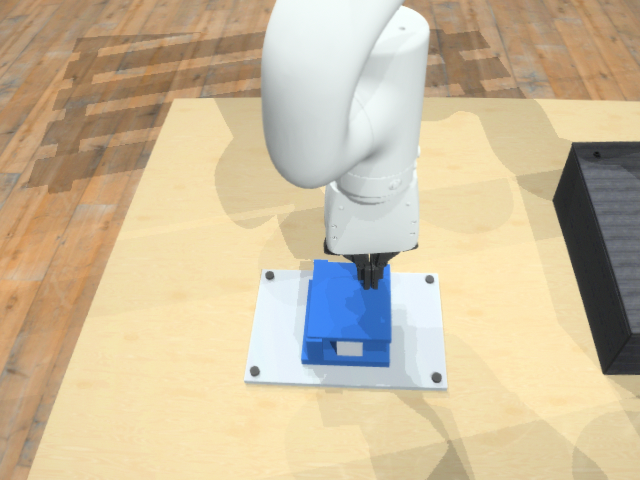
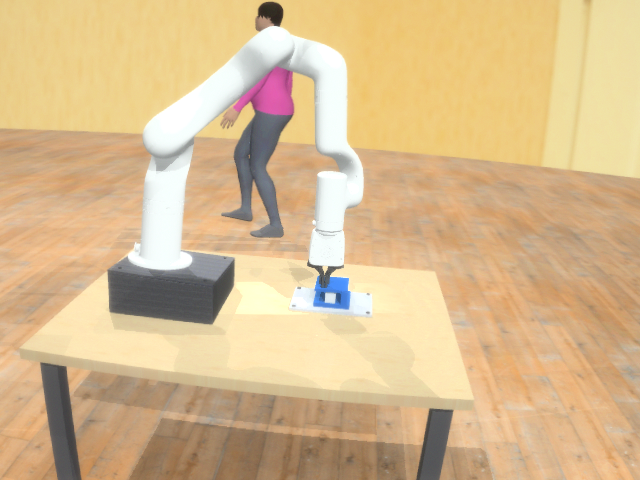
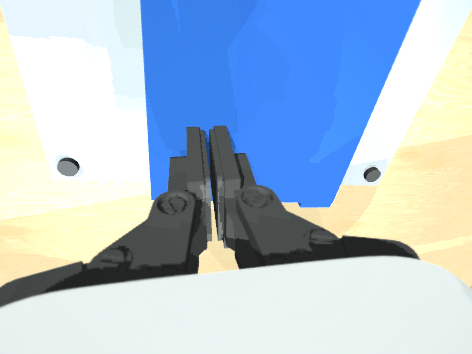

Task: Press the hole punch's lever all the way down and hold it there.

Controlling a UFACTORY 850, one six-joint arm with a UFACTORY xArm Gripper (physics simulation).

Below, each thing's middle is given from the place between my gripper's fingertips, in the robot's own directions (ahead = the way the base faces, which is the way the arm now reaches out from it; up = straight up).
Right now my hand is 30 mm to the right of the blue lever [image 1: 341, 310], 30 mm short of it and 10 mm above it. Also, from my hand: white plate [image 1: 417, 357] 60 mm below, 30 mm to the left, 30 mm ahead.
